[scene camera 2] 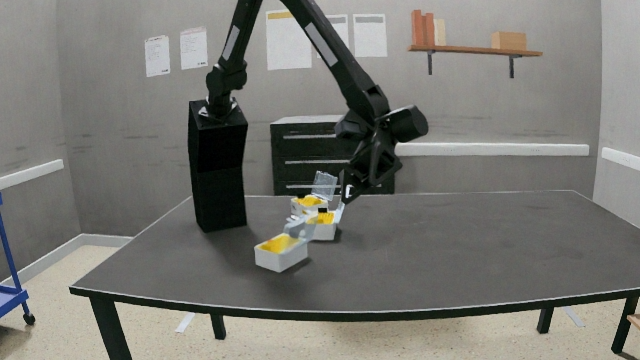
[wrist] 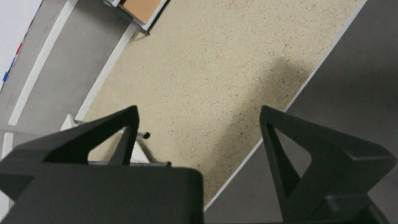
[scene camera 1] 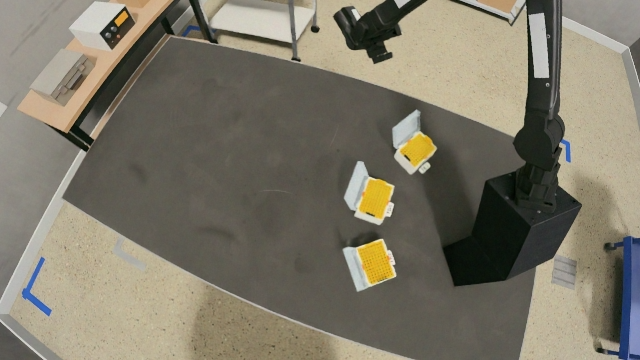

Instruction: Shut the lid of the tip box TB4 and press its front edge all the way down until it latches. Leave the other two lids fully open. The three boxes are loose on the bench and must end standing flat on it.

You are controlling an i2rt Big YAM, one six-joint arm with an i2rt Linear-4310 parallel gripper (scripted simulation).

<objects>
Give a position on a lid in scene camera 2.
296, 233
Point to a rack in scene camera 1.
At 377, 193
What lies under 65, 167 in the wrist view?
My gripper.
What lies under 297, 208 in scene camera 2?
A tip box.
</objects>
